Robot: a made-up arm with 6 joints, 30 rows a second.
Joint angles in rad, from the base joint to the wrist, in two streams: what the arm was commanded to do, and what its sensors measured. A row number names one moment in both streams.
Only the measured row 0 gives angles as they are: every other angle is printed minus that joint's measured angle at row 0.
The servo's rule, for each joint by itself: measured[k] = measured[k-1] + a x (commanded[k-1-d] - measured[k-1]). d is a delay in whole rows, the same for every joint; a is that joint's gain. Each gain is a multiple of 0.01, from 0.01 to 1. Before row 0 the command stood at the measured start. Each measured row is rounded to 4 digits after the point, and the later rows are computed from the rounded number. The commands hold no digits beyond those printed.
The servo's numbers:
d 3
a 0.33 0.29 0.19 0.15 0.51 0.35
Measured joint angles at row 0:
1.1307, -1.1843, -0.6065, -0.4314, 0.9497, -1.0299
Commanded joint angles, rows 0 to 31:
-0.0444, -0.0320, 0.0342, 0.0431, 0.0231, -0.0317
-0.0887, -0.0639, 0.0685, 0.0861, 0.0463, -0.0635
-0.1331, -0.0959, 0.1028, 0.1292, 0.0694, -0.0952
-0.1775, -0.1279, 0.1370, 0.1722, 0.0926, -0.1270
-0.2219, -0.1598, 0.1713, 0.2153, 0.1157, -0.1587
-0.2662, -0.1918, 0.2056, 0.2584, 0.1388, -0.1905
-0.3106, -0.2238, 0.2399, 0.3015, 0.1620, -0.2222
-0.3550, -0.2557, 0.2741, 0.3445, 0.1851, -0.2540
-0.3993, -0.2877, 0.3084, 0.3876, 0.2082, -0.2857
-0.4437, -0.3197, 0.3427, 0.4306, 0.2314, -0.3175
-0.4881, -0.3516, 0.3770, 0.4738, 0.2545, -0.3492
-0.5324, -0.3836, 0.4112, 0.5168, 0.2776, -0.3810
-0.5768, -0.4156, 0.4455, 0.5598, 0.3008, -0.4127
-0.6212, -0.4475, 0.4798, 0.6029, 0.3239, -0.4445
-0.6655, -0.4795, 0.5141, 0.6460, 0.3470, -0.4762
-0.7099, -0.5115, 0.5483, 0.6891, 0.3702, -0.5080
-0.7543, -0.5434, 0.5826, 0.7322, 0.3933, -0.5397
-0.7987, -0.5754, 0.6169, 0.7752, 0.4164, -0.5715
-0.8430, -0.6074, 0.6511, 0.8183, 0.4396, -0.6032
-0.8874, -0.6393, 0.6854, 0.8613, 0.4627, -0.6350
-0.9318, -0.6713, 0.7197, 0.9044, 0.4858, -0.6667
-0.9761, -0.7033, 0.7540, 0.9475, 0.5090, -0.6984
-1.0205, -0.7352, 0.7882, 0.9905, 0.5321, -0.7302
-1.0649, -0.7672, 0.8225, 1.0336, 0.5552, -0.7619
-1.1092, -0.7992, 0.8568, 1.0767, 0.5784, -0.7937
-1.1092, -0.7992, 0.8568, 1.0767, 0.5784, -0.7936
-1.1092, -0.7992, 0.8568, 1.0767, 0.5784, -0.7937
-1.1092, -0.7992, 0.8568, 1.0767, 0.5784, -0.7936
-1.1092, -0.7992, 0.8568, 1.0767, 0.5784, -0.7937
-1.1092, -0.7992, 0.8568, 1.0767, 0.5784, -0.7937
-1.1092, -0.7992, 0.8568, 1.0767, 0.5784, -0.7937
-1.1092, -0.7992, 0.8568, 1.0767, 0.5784, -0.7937
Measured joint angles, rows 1 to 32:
0.0000, 0.0000, 0.0000, 0.0000, 0.0000, 0.0000
0.0000, 0.0000, 0.0000, 0.0000, 0.0000, 0.0000
0.0000, 0.0000, 0.0000, 0.0000, 0.0000, 0.0000
-0.0147, -0.0093, 0.0065, 0.0065, 0.0118, -0.0111
-0.0391, -0.0251, 0.0183, 0.0184, 0.0294, -0.0294
-0.0701, -0.0456, 0.0344, 0.0350, 0.0498, -0.0524
-0.1055, -0.0695, 0.0539, 0.0556, 0.0716, -0.0785
-0.1439, -0.0957, 0.0762, 0.0796, 0.0941, -0.1066
-0.1843, -0.1236, 0.1008, 0.1064, 0.1169, -0.1360
-0.2260, -0.1527, 0.1272, 0.1357, 0.1399, -0.1662
-0.2686, -0.1826, 0.1551, 0.1670, 0.1630, -0.1969
-0.3117, -0.2131, 0.1842, 0.2001, 0.1861, -0.2280
-0.3553, -0.2440, 0.2143, 0.2347, 0.2092, -0.2593
-0.3991, -0.2752, 0.2452, 0.2706, 0.2323, -0.2908
-0.4431, -0.3066, 0.2767, 0.3075, 0.2554, -0.3224
-0.4872, -0.3382, 0.3088, 0.3453, 0.2786, -0.3540
-0.5314, -0.3699, 0.3413, 0.3839, 0.3017, -0.3857
-0.5757, -0.4017, 0.3741, 0.4232, 0.3248, -0.4174
-0.6200, -0.4335, 0.4072, 0.4631, 0.3480, -0.4491
-0.6643, -0.4654, 0.4405, 0.5035, 0.3711, -0.4808
-0.7087, -0.4973, 0.4740, 0.5443, 0.3942, -0.5125
-0.7530, -0.5292, 0.5076, 0.5854, 0.4174, -0.5442
-0.7974, -0.5611, 0.5414, 0.6268, 0.4405, -0.5760
-0.8418, -0.5931, 0.5753, 0.6684, 0.4636, -0.6077
-0.8861, -0.6251, 0.6093, 0.7103, 0.4868, -0.6394
-0.9305, -0.6570, 0.6433, 0.7523, 0.5099, -0.6712
-0.9749, -0.6890, 0.6773, 0.7945, 0.5330, -0.7029
-1.0192, -0.7210, 0.7114, 0.8368, 0.5562, -0.7347
-1.0489, -0.7437, 0.7390, 0.8728, 0.5675, -0.7553
-1.0688, -0.7598, 0.7614, 0.9034, 0.5731, -0.7687
-1.0821, -0.7712, 0.7795, 0.9294, 0.5758, -0.7774
-1.0910, -0.7793, 0.7942, 0.9515, 0.5771, -0.7831

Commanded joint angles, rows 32 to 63:
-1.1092, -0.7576, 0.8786, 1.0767, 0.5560, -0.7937
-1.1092, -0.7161, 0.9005, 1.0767, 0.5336, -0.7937
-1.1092, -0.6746, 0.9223, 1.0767, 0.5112, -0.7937
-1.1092, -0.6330, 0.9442, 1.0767, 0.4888, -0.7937
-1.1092, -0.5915, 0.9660, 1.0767, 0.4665, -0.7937
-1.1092, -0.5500, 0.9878, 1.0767, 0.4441, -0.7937
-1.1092, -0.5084, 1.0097, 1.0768, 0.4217, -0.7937
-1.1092, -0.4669, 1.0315, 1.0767, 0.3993, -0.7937
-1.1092, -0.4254, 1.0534, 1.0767, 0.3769, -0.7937
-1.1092, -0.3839, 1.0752, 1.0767, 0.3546, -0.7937
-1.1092, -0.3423, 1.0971, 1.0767, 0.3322, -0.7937
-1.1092, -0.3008, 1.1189, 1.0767, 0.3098, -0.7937
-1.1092, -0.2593, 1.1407, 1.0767, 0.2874, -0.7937
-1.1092, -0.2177, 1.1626, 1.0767, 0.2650, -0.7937
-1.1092, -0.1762, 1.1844, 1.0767, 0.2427, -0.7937
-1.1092, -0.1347, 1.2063, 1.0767, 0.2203, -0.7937
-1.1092, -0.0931, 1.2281, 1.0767, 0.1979, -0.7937
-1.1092, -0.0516, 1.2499, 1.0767, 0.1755, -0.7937
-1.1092, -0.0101, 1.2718, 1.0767, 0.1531, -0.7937
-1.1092, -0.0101, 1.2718, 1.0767, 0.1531, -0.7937
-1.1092, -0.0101, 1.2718, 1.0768, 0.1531, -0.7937
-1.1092, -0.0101, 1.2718, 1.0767, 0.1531, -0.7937
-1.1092, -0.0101, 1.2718, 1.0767, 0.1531, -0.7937
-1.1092, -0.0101, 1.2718, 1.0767, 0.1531, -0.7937
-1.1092, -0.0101, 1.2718, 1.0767, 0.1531, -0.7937
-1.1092, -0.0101, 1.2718, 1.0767, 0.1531, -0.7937
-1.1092, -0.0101, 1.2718, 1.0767, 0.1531, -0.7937
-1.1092, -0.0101, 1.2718, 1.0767, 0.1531, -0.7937
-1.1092, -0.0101, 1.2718, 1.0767, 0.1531, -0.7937
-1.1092, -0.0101, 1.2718, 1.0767, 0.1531, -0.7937
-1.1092, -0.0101, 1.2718, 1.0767, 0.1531, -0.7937
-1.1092, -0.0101, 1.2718, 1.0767, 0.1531, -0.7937
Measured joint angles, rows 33 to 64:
-1.0970, -0.7851, 0.8061, 0.9703, 0.5778, -0.7868
-1.1010, -0.7892, 0.8157, 0.9863, 0.5781, -0.7892
-1.1037, -0.7921, 0.8235, 0.9999, 0.5783, -0.7908
-1.1055, -0.7821, 0.8340, 1.0114, 0.5669, -0.7918
-1.1067, -0.7630, 0.8466, 1.0212, 0.5499, -0.7925
-1.1075, -0.7374, 0.8610, 1.0295, 0.5302, -0.7929
-1.1081, -0.7071, 0.8768, 1.0366, 0.5091, -0.7932
-1.1085, -0.6736, 0.8937, 1.0426, 0.4874, -0.7934
-1.1087, -0.6378, 0.9116, 1.0477, 0.4653, -0.7935
-1.1089, -0.6003, 0.9302, 1.0521, 0.4431, -0.7936
-1.1090, -0.5616, 0.9494, 1.0558, 0.4208, -0.7936
-1.1091, -0.5221, 0.9692, 1.0589, 0.3984, -0.7936
-1.1091, -0.4820, 0.9893, 1.0616, 0.3761, -0.7936
-1.1091, -0.4415, 1.0098, 1.0639, 0.3537, -0.7936
-1.1091, -0.4007, 1.0305, 1.0658, 0.3313, -0.7936
-1.1091, -0.3597, 1.0514, 1.0674, 0.3089, -0.7936
-1.1091, -0.3185, 1.0725, 1.0688, 0.2865, -0.7936
-1.1091, -0.2772, 1.0938, 1.0700, 0.2642, -0.7936
-1.1091, -0.2359, 1.1152, 1.0710, 0.2418, -0.7936
-1.1091, -0.1945, 1.1367, 1.0719, 0.2194, -0.7936
-1.1091, -0.1531, 1.1582, 1.0726, 0.1970, -0.7936
-1.1091, -0.1116, 1.1798, 1.0732, 0.1746, -0.7936
-1.1091, -0.0822, 1.1973, 1.0737, 0.1636, -0.7936
-1.1091, -0.0613, 1.2115, 1.0742, 0.1582, -0.7936
-1.1091, -0.0465, 1.2230, 1.0746, 0.1556, -0.7936
-1.1091, -0.0359, 1.2323, 1.0749, 0.1543, -0.7936
-1.1091, -0.0284, 1.2398, 1.0752, 0.1537, -0.7936
-1.1091, -0.0231, 1.2459, 1.0754, 0.1534, -0.7936
-1.1091, -0.0193, 1.2508, 1.0756, 0.1532, -0.7936
-1.1091, -0.0166, 1.2548, 1.0758, 0.1531, -0.7936
-1.1091, -0.0147, 1.2580, 1.0759, 0.1531, -0.7936
-1.1091, -0.0134, 1.2606, 1.0760, 0.1531, -0.7936

